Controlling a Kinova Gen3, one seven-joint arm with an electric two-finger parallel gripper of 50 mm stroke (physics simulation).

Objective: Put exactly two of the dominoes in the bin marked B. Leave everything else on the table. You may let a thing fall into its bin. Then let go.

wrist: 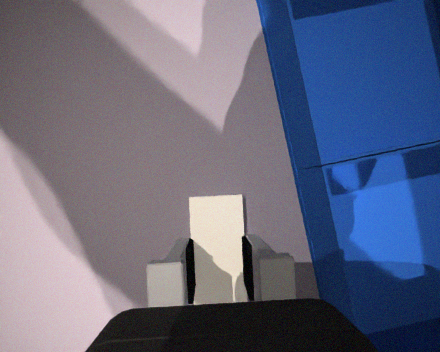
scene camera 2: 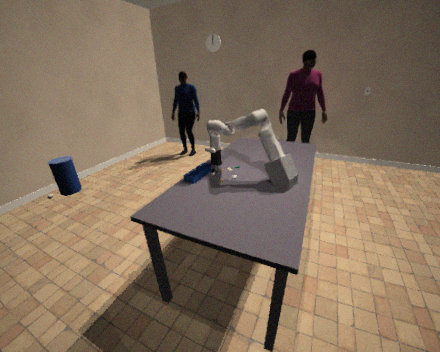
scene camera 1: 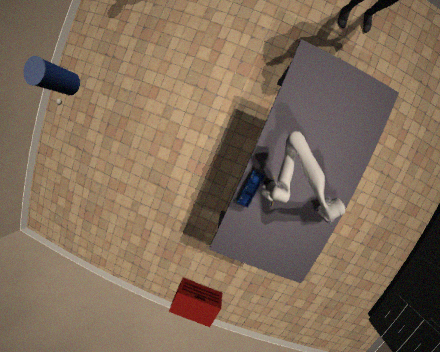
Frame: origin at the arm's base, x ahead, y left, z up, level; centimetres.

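Seen in the pictures: gripper, between the fingertips: (wrist: 218,258) (scene camera 2: 214,173) (scene camera 1: 265,183); arm's base, origin of its link: (scene camera 2: 276,158).
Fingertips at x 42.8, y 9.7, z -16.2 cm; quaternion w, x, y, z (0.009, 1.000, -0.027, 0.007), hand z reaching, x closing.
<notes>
Pixels of each thing's top centre, then the offset from my fingertips to it. Level surfaces: height alone.
- cream domino, centre of its top: (wrist: 218,249) dx +0.0, dy +0.6, dz +0.7 cm
- blue bin tray, centre of its top: (wrist: 405,33) (scene camera 1: 250,189) (scene camera 2: 198,169) dx +7.8, dy +8.5, dz +4.6 cm
- green piece, centre of its top: (scene camera 2: 237,166) dx -9.4, dy -17.5, dz +1.0 cm
- yellow piece, centre of its top: (scene camera 2: 222,169) dx -2.6, dy -7.0, dz +0.8 cm
- table, height of its surface: dz -0.1 cm
My gripper (wrist: 218,258) (scene camera 2: 215,170) is shut on a cream domino (wrist: 216,220), with one finger against each long side. The domino's far end sticks out past the fingertips, and it is at or very near the table top. The blue bin tray (wrist: 289,120) (scene camera 1: 250,188) (scene camera 2: 197,173) stands just to the right in the wrist view, apart from the fingers. Two of its compartments show there, with no domino on the parts in view. The letter labels, B among them, do not show. My gripper hides part of the domino's near end.
In scene camera 2, small pale pieces (scene camera 2: 234,176) (scene camera 2: 230,169), a green piece (scene camera 2: 237,167) and a yellow piece (scene camera 2: 222,171) lie on the table (scene camera 2: 225,210), between the tray and the arm's base (scene camera 2: 281,170). They are too small to identify surely.
</notes>
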